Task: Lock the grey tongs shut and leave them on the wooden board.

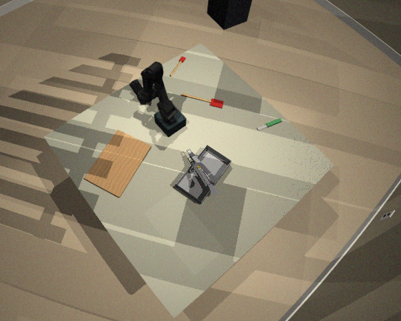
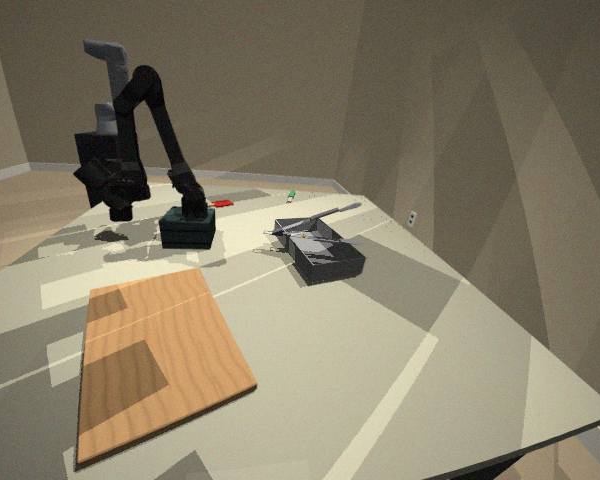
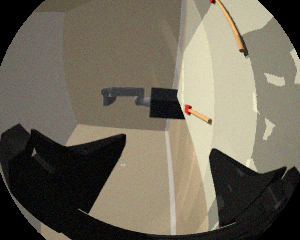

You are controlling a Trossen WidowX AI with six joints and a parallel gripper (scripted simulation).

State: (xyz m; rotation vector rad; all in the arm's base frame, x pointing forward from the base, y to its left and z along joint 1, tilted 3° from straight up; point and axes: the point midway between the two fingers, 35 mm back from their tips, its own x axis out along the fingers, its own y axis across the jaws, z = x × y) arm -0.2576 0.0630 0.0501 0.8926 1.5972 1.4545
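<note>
Right now the grey roasting tin is 65 cm ahead of my gripper tip, 10 cm below it and 9 cm to the right of it. Also, from my gripper tip: red spatula: 22 cm to the left, 22 cm ahead, 12 cm below; wooden board: 47 cm to the right, 32 cm ahead, 12 cm below.
</note>
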